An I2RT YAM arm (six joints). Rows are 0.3 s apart.
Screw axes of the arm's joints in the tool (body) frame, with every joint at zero. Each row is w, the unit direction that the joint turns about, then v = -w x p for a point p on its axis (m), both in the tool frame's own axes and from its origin. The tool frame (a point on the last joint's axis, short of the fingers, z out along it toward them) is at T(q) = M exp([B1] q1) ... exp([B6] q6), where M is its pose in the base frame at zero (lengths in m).
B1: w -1 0 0 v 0 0.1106 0
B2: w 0 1 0 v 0.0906 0 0.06
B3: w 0 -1 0 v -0.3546 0 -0.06
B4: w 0 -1 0 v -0.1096 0 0
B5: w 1 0 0 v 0 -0.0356 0
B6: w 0 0 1 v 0 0 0
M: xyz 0.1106 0 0.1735 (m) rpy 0 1.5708 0 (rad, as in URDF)
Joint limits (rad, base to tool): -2.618..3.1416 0..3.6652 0..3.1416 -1.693..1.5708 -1.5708..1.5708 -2.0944..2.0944
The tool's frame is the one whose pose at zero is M.
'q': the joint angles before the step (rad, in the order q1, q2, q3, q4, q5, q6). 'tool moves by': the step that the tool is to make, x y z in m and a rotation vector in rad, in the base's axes. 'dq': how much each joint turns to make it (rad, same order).
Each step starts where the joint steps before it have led.
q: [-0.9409, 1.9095, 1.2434, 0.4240, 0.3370, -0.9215]
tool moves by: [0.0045, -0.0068, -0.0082, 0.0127, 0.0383, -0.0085]
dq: [0.0003, 0.0399, 0.0317, -0.0172, 0.0144, -0.0218]
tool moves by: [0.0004, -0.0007, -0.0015, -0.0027, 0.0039, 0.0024]
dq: [-0.0003, 0.0052, 0.0001, 0.0069, -0.0014, -0.0056]
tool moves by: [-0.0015, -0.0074, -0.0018, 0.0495, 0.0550, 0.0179]
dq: [-0.0141, 0.0167, 0.0451, -0.0921, -0.0260, -0.0259]
